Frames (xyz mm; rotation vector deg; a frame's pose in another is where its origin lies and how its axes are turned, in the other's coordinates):
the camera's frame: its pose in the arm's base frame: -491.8 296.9 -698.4 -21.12 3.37 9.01
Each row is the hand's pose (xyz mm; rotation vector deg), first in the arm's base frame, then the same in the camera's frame.
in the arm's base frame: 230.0 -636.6 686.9 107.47 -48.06 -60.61
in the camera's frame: 460.1 -1468.2 971.7 125.02 -50.54 -76.33
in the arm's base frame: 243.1 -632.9 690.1 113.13 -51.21 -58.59
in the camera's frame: 473.2 -1468.0 976.4 130.34 -54.89 -74.51
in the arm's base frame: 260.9 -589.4 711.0 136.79 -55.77 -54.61
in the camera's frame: 495.2 -1438.3 1012.2 -153.39 62.97 69.61
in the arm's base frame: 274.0 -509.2 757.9 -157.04 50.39 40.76
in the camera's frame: 515.5 -1383.2 1085.4 -133.47 48.34 39.04
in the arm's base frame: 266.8 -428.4 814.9 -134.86 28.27 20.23
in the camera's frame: 515.0 -1327.8 1167.6 -111.75 30.48 15.71
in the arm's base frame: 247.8 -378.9 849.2 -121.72 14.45 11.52
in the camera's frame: 500.4 -1291.3 1217.0 -99.35 18.33 4.83
